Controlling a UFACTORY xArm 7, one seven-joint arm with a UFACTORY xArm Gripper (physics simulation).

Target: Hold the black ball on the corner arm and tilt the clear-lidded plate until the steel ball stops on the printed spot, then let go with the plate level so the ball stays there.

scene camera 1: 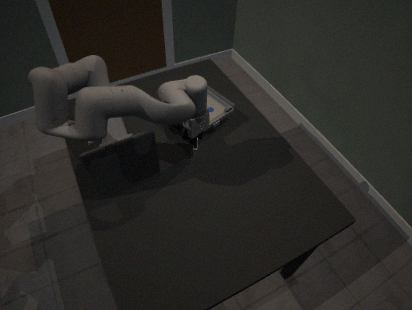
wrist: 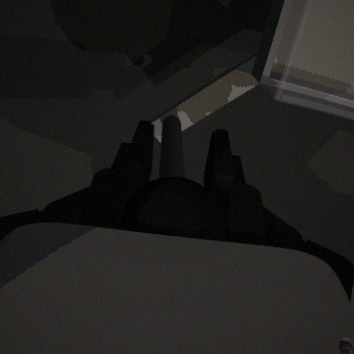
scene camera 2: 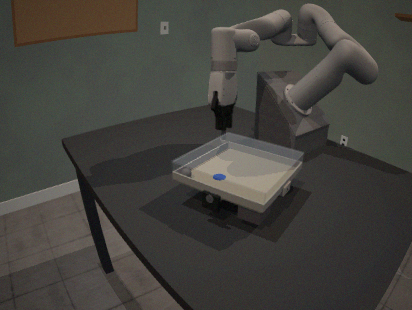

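Note:
The clear-lidded plate point(scene camera 1: 223, 118) point(scene camera 2: 225, 192) has a cream floor; I cannot tell exactly how much it tilts. The steel ball point(scene camera 2: 186, 171) sits at its left corner in scene camera 2, apart from the blue printed spot point(scene camera 1: 210, 109) point(scene camera 2: 219, 177). The corner arm point(wrist: 212, 99) runs from the plate's corner to an upright grey post point(wrist: 171, 145). My gripper point(scene camera 2: 223, 124) point(wrist: 180, 148) points down beyond the plate's far corner in scene camera 2. It is shut on the black ball point(wrist: 175, 205), a dark dome between the fingers; the fingers hide the ball in scene camera 2.
A black bracket with a round disc point(scene camera 2: 210, 199) is under the plate's near side, and a small pale block point(scene camera 2: 286, 188) is at its right side. The robot's dark base block point(scene camera 2: 275, 107) stands behind the plate on the dark table point(scene camera 1: 210, 235) point(scene camera 2: 340, 225).

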